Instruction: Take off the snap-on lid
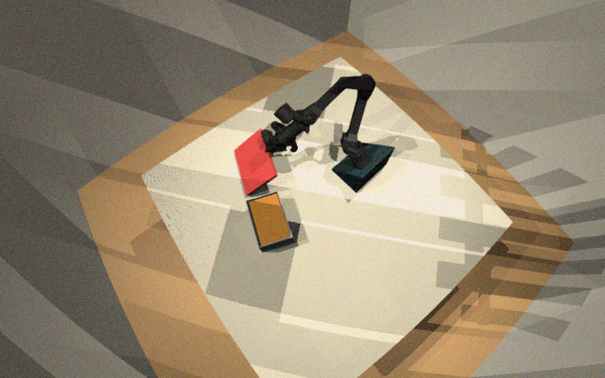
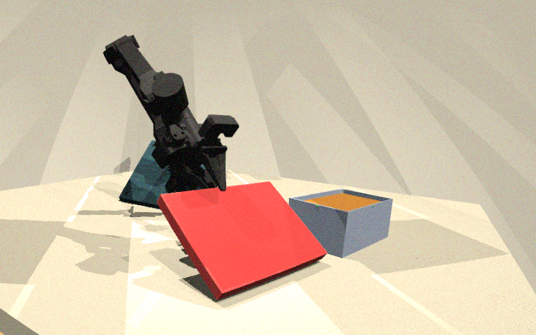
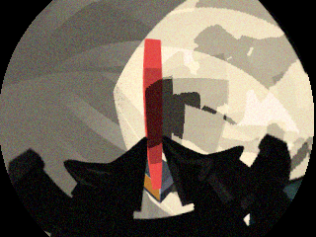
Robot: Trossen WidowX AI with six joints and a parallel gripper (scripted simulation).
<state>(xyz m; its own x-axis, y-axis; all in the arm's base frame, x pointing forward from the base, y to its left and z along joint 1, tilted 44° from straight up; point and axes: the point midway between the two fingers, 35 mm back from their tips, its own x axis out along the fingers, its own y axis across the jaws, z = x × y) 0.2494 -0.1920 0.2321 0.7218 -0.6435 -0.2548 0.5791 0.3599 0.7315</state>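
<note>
Right now my gripper tip is 6 cm short of the red lid, 2 cm to the left of it and 4 cm above it. Round my gripper tip: grey-blue storage box: 18 cm ahead, 23 cm to the left, 7 cm below.
</note>
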